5 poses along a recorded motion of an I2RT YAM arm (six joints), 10 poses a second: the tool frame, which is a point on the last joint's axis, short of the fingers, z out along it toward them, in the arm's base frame.
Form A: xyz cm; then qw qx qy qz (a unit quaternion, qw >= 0).
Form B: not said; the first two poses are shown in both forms.
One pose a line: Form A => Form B
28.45, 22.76, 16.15, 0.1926, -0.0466, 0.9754, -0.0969 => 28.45, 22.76, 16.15, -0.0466, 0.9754, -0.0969, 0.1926
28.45, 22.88, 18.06, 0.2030, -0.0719, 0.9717, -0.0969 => 28.45, 22.88, 18.06, -0.0719, 0.9717, -0.0969, 0.2030
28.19, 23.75, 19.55, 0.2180, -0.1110, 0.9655, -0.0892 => 28.19, 23.75, 19.55, -0.1110, 0.9655, -0.0892, 0.2180
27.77, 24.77, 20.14, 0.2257, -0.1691, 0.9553, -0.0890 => 27.77, 24.77, 20.14, -0.1691, 0.9553, -0.0890, 0.2257
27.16, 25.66, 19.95, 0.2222, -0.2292, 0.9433, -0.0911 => 27.16, 25.66, 19.95, -0.2292, 0.9433, -0.0911, 0.2222
